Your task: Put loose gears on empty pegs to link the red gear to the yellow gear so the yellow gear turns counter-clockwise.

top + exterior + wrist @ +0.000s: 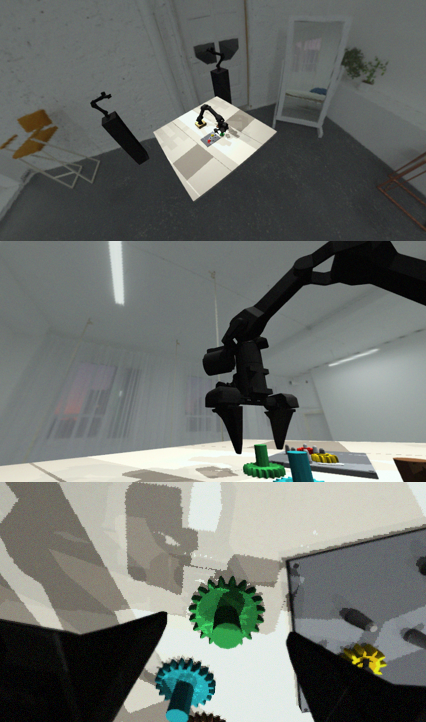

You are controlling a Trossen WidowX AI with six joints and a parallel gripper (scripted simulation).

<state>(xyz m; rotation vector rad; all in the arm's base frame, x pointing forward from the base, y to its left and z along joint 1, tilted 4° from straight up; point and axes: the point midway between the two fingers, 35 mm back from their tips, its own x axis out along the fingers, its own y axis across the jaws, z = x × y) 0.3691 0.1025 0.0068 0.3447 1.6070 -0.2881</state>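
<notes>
Now: the grey board 16 cm to the right of my gripper tip, 5 cm behind it and 2 cm below it. The rest, counted from my gripper tip: yellow gear (11 cm to the right, 7 cm behind, 1 cm below); teal gear (7 cm behind, 6 cm to the left, 1 cm below); green gear (1 cm below).
</notes>
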